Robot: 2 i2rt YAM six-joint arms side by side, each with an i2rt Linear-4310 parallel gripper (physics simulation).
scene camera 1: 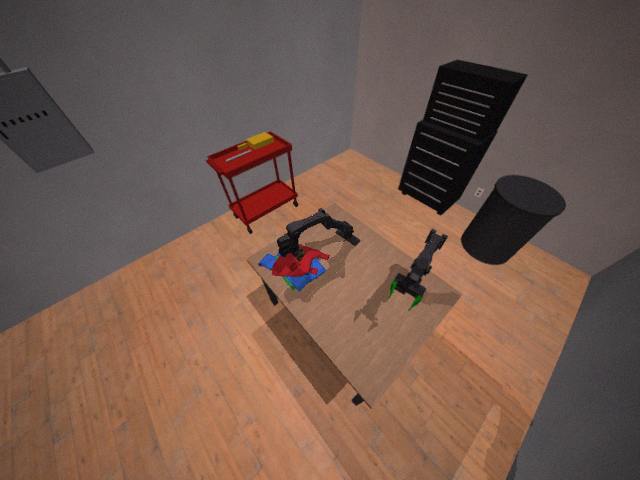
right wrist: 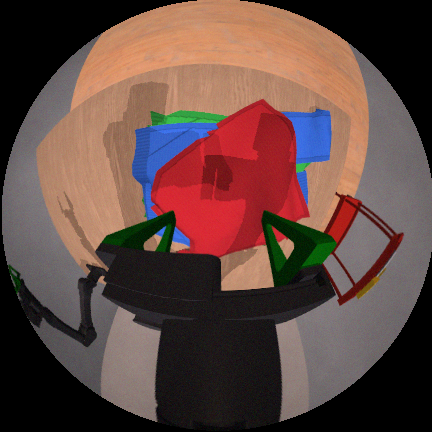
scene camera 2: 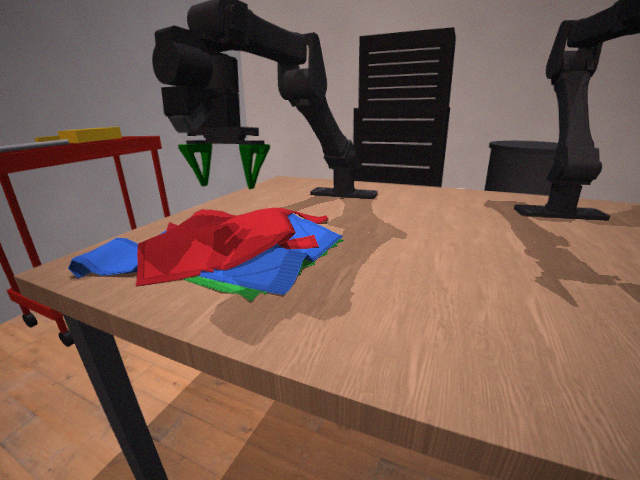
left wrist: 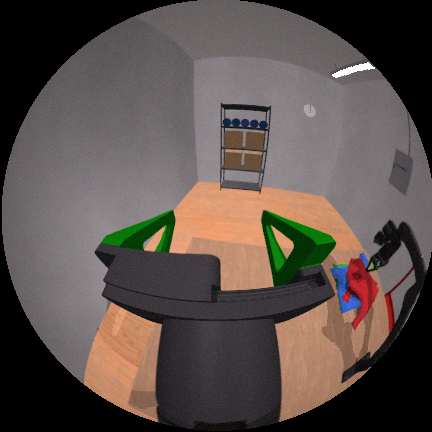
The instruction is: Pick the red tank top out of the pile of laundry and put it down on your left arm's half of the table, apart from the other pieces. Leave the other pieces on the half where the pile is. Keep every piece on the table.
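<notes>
The red tank top [scene camera 1: 281, 266] [scene camera 2: 206, 242] [left wrist: 361, 286] [right wrist: 270, 165] lies crumpled on top of the pile, with one strap reaching out over the table [scene camera 1: 356, 330] [scene camera 2: 439, 310]. Blue cloth [scene camera 1: 302, 281] [scene camera 2: 258, 273] [right wrist: 170, 145] shows under it on two sides, and green cloth [scene camera 2: 227, 287] [right wrist: 187, 117] lies lowest. My right gripper [scene camera 2: 227, 186] [right wrist: 218, 214] is open and empty, pointing down above the pile, its fingertips apart from the red cloth. My left gripper [scene camera 1: 401, 303] [left wrist: 217, 214] is open and empty above the table's other half, away from the pile.
A red cart [scene camera 1: 263, 201] [scene camera 2: 103, 153] stands beyond the table edge near the pile. A black drawer cabinet [scene camera 1: 449, 149] [scene camera 2: 403, 129] and a black bin [scene camera 1: 509, 222] [scene camera 2: 522, 167] stand behind the arms. The pile lies close to the table's left corner in scene camera 2.
</notes>
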